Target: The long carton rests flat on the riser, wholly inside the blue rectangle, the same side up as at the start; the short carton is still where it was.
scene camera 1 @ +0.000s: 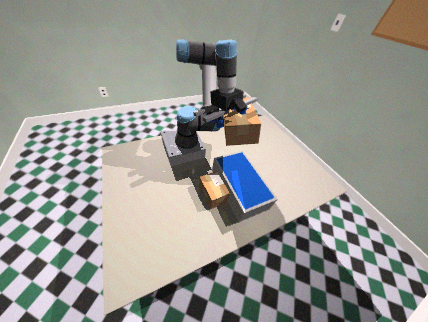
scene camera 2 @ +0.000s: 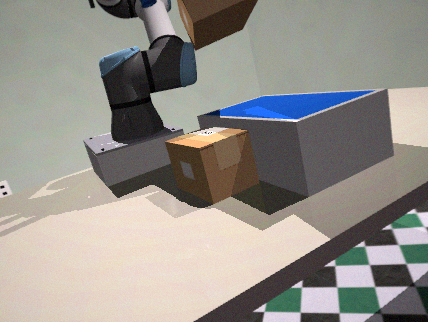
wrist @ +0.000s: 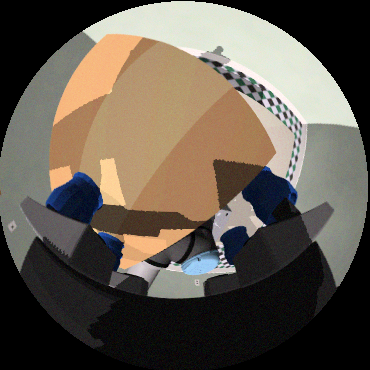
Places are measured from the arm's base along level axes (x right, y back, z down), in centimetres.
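Pixels of known places: hand at its tool point: (scene camera 1: 226, 117) (wrist: 174, 218); arm's base at its link origin: (scene camera 1: 186, 140) (scene camera 2: 138, 133).
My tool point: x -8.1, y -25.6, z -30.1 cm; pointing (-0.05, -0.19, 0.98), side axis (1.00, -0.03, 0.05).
Ahead of a thing's pixels: the offset from my tool point to its top centre. "pt": to the spot under its first point. Level surfaces: height alone.
The long carton (scene camera 1: 242, 132) (scene camera 2: 215, 20) (wrist: 150, 115) hangs in the air beyond the riser, higher than its top; part of it is outside the scene camera 2 view. My gripper (scene camera 1: 231, 116) (wrist: 172, 220) holds it by suction at its top. In the wrist view the carton lies under the left cups, and the right cups are at or past its edge. The grey riser @(dx -2.3, dy -18.3, dz +27.4 cm) (scene camera 2: 345, 145) stands on the table with the blue rectangle @(pt dx -3.9, dy -19.8, dz +27.4 cm) (scene camera 1: 247, 177) (scene camera 2: 295, 104) on top, with no carton on it. The short carton @(dx +13.3, dy -13.0, dz +29.0 cm) (scene camera 1: 212, 192) (scene camera 2: 210, 170) stands on the table close beside the riser.
The arm's grey base block (scene camera 1: 186, 162) (scene camera 2: 135, 160) stands on the table @(dz +39.4 cm) (scene camera 1: 150, 235) (scene camera 2: 100, 260), left of the riser. The table's front edge drops to a checkered floor (scene camera 1: 280, 270) (scene camera 2: 355, 280). A brown panel (scene camera 1: 407, 25) shows at the top right in scene camera 1.
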